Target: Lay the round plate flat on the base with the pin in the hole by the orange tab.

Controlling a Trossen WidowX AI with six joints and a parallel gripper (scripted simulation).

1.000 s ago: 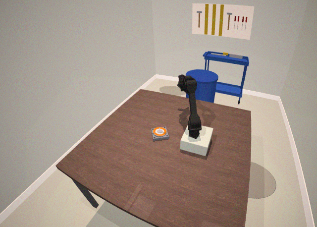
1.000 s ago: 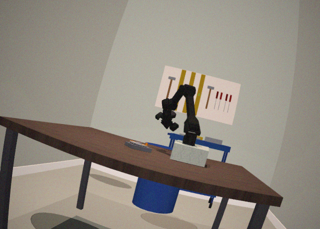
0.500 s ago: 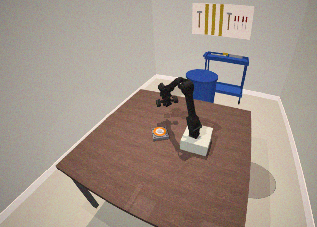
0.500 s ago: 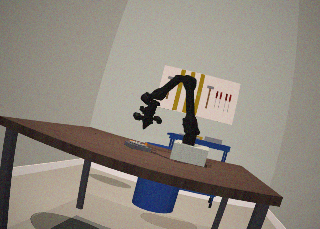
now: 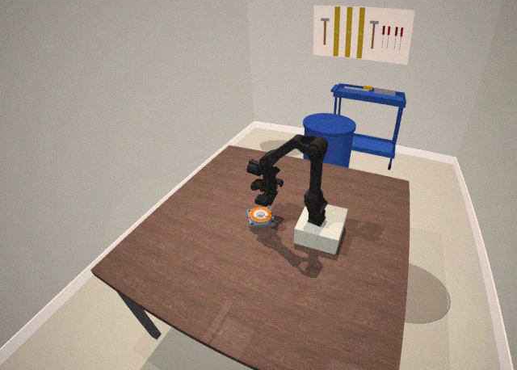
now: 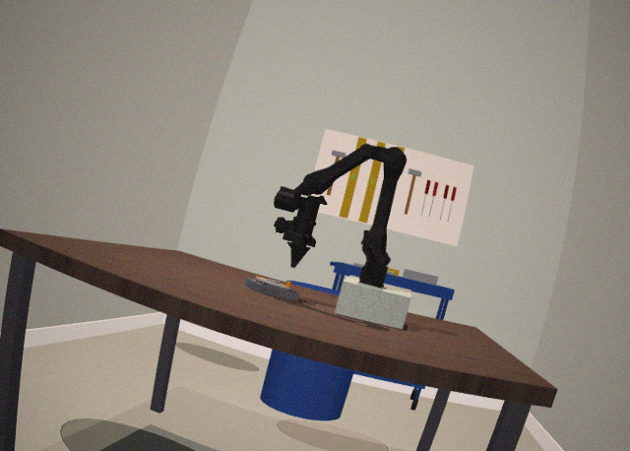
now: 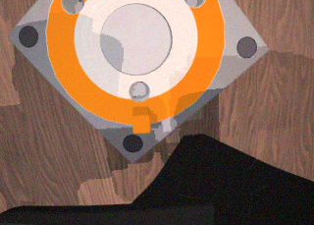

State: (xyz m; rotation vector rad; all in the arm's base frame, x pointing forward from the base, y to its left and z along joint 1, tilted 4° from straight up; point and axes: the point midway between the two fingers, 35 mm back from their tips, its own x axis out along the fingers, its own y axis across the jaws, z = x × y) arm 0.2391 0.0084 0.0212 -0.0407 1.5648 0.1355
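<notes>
The round plate lies 20 mm ahead of my gripper tip, 20 mm to the left of it and 50 mm below it. Also, from my gripper tip: base: 40 mm ahead, 30 mm to the left, 70 mm below.
</notes>
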